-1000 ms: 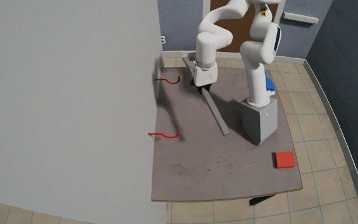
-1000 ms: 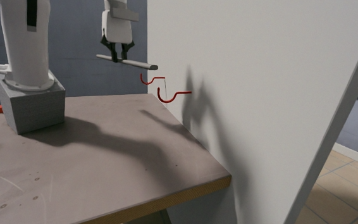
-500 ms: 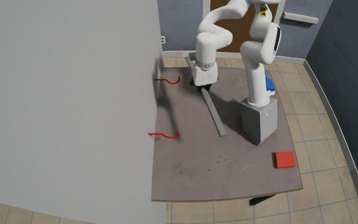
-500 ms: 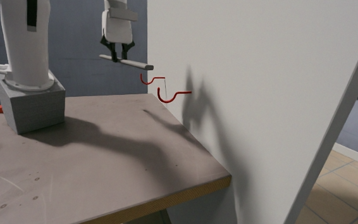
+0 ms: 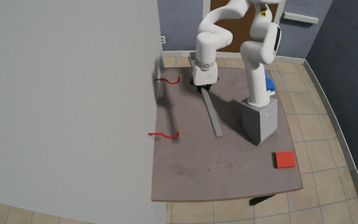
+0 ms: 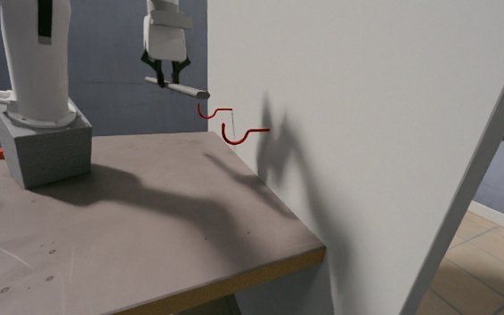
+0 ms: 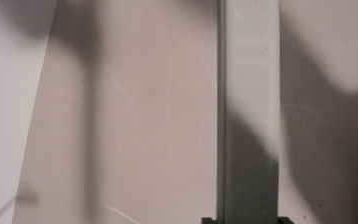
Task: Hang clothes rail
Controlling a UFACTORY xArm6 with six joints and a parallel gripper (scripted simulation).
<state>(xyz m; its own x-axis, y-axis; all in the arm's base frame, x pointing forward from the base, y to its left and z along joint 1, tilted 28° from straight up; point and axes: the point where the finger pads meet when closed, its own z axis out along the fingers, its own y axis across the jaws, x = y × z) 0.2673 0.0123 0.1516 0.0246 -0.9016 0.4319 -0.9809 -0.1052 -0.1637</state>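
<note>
The clothes rail is 1 cm below my hand. Also, from my hand: blue object 53 cm behind, 26 cm below, 17 cm to the right; white wall panel 27 cm ahead, 15 cm above, 5 cm to the right; red block 41 cm behind, 35 cm to the left, 27 cm below.
</note>
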